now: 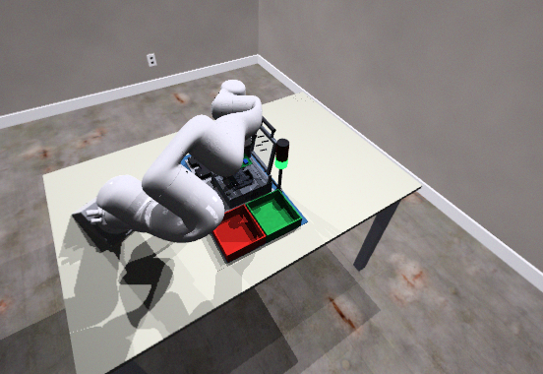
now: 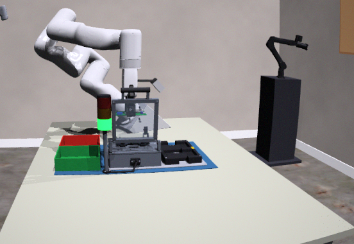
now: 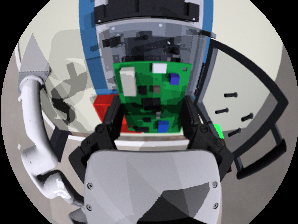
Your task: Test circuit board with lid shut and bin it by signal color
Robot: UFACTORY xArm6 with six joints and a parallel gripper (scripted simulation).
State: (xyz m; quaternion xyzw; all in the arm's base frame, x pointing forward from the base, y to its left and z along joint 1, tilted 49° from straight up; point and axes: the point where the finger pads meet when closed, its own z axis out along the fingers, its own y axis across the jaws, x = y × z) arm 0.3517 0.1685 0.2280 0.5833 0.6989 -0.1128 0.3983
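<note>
Right now the green bin is 190 mm to the right of my hand, 170 mm below it and 40 mm ahead of it. Also, from my hand: green circuit board: 10 mm below; then tester plate: 110 mm below, 10 mm to the left; then clear lid: 110 mm ahead, 10 mm to the left.
</note>
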